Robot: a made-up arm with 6 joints.
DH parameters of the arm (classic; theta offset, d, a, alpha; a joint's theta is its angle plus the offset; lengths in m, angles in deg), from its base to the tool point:
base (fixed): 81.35 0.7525 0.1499 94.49
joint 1: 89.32 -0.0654 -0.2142 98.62
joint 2: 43.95 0 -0.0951 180
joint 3: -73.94 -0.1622 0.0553 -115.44
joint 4: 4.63 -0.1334 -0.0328 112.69
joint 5: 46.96 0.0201 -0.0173 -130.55
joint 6: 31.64 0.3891 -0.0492 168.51
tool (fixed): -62.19 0.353 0 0
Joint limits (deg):
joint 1: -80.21..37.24
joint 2: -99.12..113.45
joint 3: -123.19..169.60
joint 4: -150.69..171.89
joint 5: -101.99..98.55
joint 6: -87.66..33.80
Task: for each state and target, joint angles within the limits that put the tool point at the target. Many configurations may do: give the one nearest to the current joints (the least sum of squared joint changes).
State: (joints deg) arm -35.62 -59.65 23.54 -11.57 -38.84 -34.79
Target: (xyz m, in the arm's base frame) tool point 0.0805 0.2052 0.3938
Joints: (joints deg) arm -7.64 -89.81 39.71 -17.69 -33.62 -38.08
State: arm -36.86 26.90 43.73 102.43 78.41 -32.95
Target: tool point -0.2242 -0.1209 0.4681
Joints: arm -42.39 40.40 40.69 98.01 73.13 -31.74
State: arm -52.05 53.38 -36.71 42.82 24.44 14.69
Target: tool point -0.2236 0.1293 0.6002
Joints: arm -9.98 47.12 -31.08 27.27 30.00 14.41
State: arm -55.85 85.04 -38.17 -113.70 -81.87 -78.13
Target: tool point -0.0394 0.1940 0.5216
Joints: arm -68.39 113.45 -83.09 -82.41 -57.31 -66.62
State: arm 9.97 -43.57 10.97 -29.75 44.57 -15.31
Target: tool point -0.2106 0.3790 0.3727
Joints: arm 17.54 -18.48 -6.06 -27.12 36.27 -8.72
